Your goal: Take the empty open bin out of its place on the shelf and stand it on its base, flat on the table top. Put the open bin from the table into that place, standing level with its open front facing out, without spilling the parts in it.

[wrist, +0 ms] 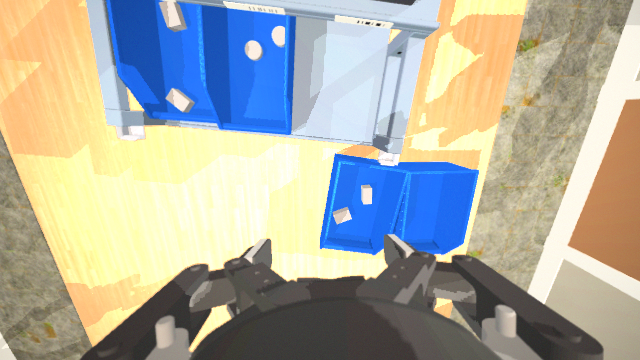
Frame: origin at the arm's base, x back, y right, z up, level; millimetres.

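Seen in the pictures: gripper, fingertip midpoint: [327, 248].
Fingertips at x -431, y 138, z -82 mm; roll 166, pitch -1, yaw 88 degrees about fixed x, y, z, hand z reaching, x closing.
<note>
A point is followed by its place in that frame.
The open bin with parts [377, 220] @[x -341, y 234, z -281 mm], blue with two pale blocks in it, stands on the table top right of centre in the wrist view. The empty open bin [440, 205] @[x -356, y 355, z -290 mm], also blue, stands upright on the table close against its right side. The shelf [394, 75] @[x -581, y 262, z -283 mm] is at the top of the view, with a vacant place [345, 85] @[x -575, y 188, z -293 mm] at its right end showing grey shelf surface. My gripper [327, 248] @[x -431, y 138, z -83 mm] is open with nothing between its fingers. It is high above the table; its right finger overlaps the near edges of the two bins in view, and its fingertips are clear of both.
A blue bin with two blocks [185, 60] @[x -629, y -49, z -290 mm] and a blue bin with two pale discs [250, 85] @[x -586, y 41, z -290 mm] sit side by side on the shelf, left of the vacant place. The shelf's right front foot [388, 158] @[x -463, y 240, z -244 mm] is close to the table bins' far edges. The table's right edge is close beside the empty bin.
</note>
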